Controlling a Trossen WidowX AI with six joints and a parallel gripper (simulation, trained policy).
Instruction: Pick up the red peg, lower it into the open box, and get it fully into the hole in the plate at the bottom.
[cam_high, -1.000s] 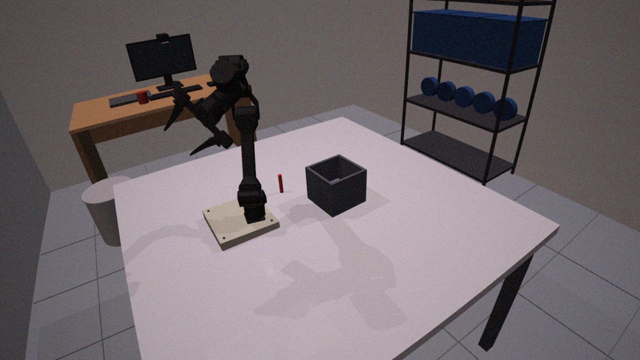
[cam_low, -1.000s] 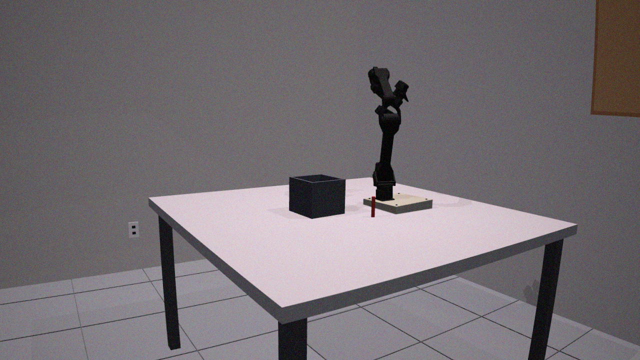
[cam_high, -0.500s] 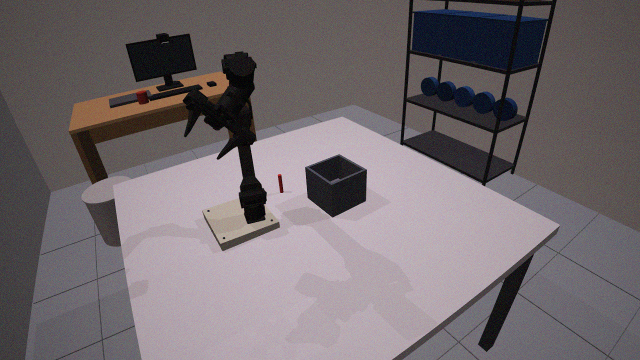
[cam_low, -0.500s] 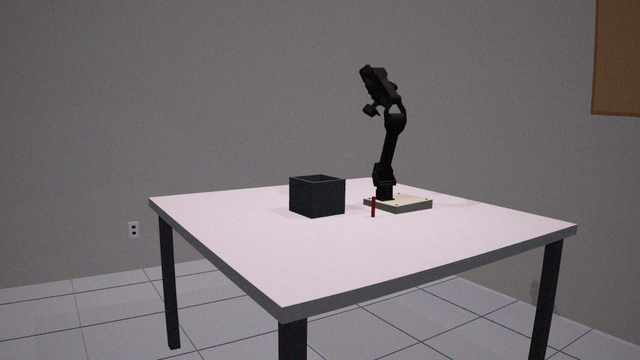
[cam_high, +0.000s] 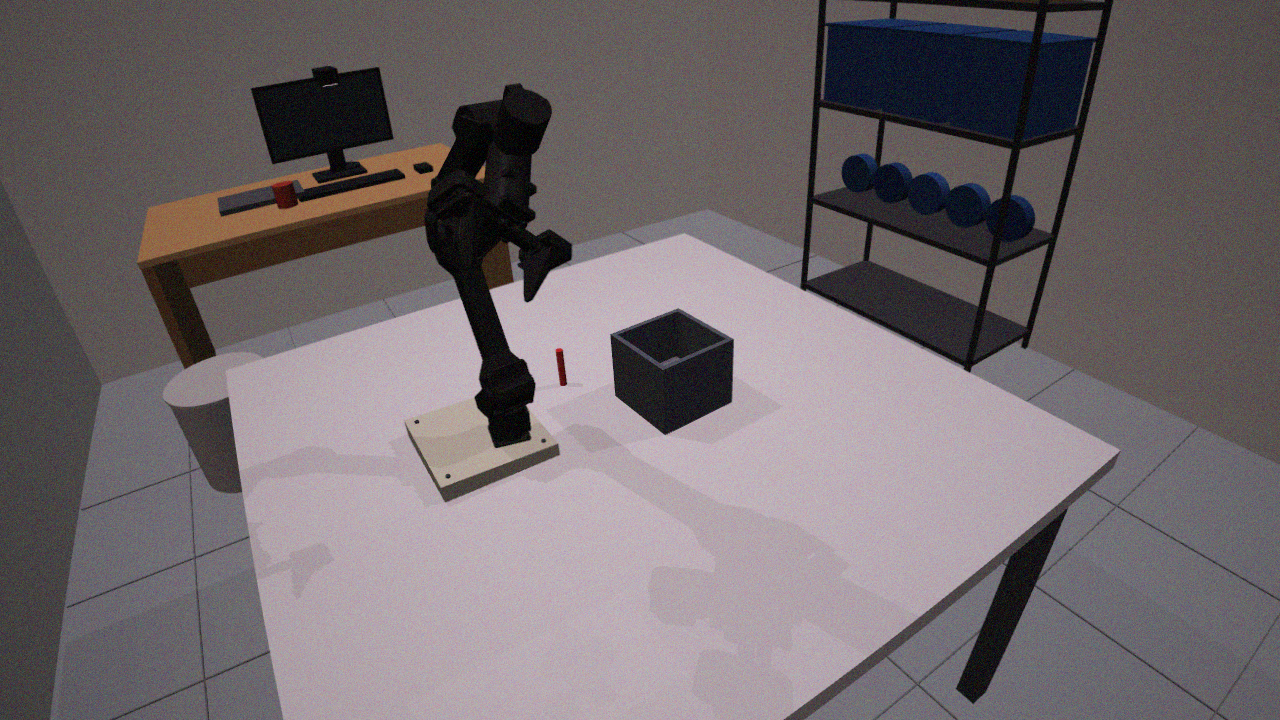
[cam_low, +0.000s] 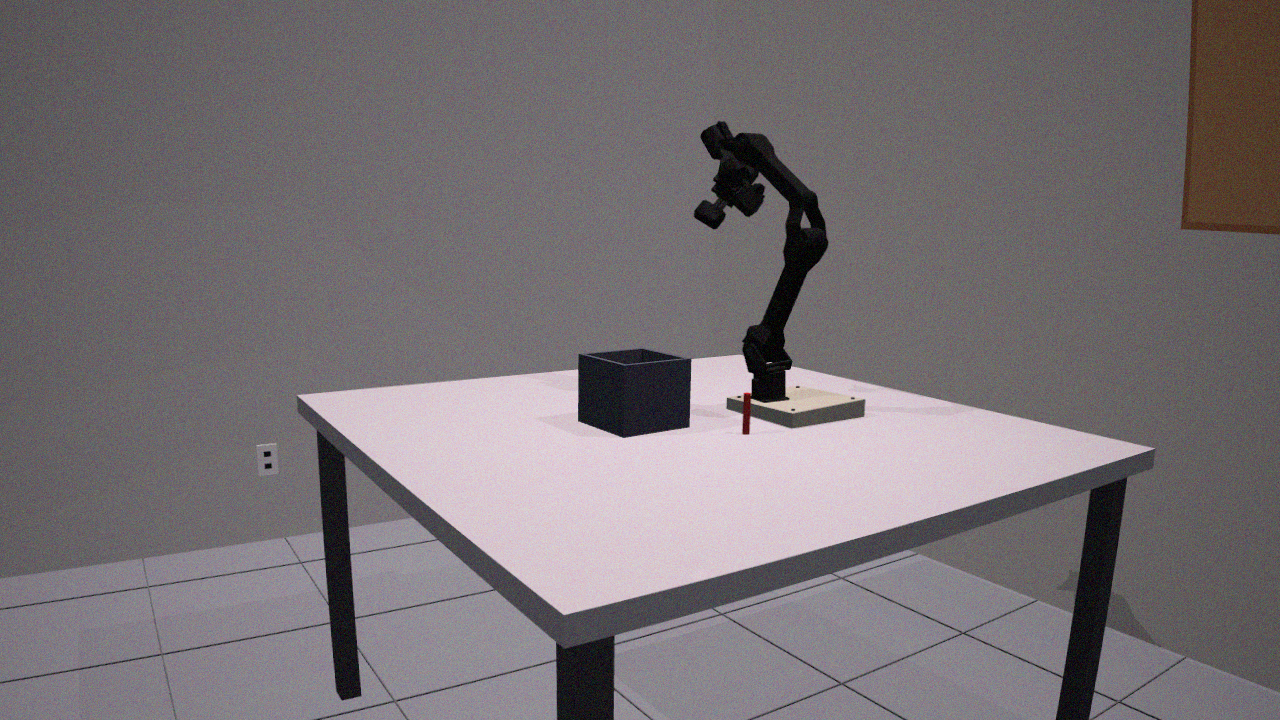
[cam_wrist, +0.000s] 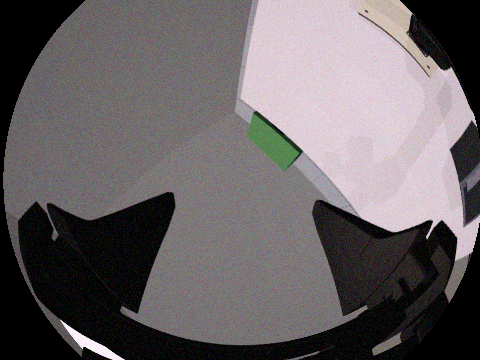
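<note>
My gripper tip is 15 cm short of the red peg, 41 cm to the right of it and 38 cm above it. Also, from my gripper tip: pale plate (33 cm ahead, 26 cm to the left, 38 cm below).
</note>
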